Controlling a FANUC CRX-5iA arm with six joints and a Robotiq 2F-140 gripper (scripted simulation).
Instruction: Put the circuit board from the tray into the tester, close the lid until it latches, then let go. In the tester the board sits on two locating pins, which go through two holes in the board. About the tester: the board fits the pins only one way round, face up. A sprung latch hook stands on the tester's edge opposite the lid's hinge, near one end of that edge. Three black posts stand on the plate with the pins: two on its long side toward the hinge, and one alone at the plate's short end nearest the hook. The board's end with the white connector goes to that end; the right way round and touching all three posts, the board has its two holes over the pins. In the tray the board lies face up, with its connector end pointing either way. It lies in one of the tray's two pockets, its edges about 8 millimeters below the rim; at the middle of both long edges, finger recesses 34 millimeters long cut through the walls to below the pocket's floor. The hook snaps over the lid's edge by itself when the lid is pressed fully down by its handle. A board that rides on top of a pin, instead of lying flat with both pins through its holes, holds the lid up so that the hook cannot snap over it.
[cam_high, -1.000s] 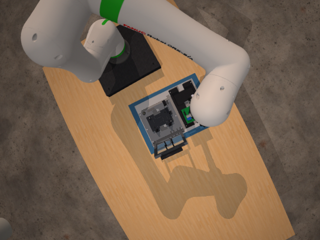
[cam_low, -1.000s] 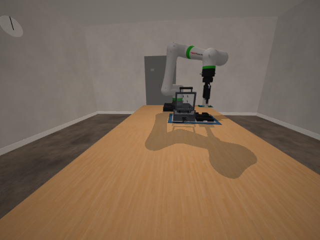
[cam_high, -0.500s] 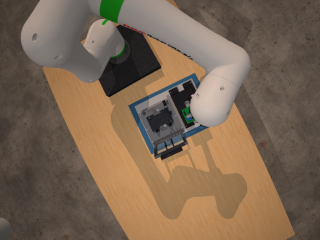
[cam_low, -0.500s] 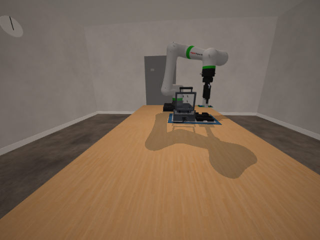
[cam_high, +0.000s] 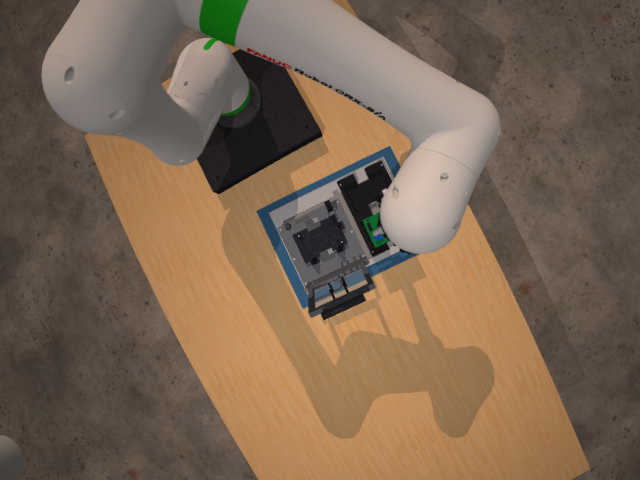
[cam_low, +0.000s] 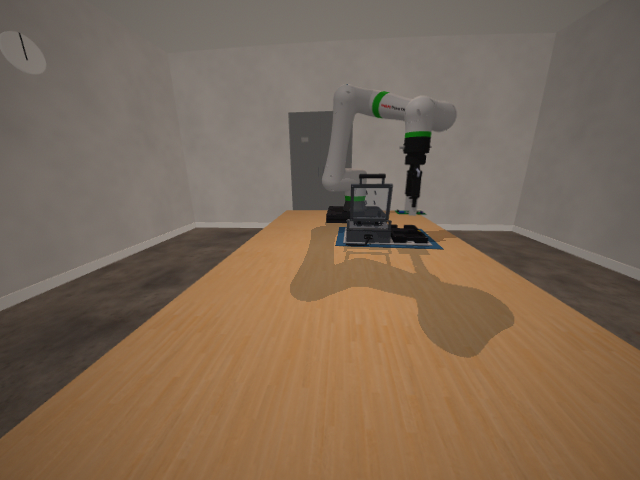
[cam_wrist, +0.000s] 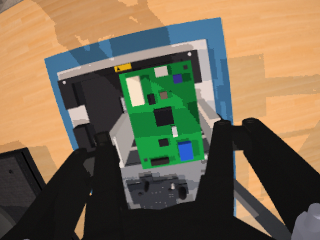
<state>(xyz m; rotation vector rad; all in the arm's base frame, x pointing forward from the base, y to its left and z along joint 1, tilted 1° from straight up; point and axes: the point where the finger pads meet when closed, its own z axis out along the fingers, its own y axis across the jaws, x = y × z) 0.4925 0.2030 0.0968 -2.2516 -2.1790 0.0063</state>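
Now: hand 20 mm above the green circuit board. The rest, counted from my hand: clear lid 170 mm to the right, 80 mm ahead, 40 mm above; then black latch hook 110 mm to the right, 110 mm behind, 50 mm below; then tester 130 mm to the right, 30 mm below, 10 mm behind.
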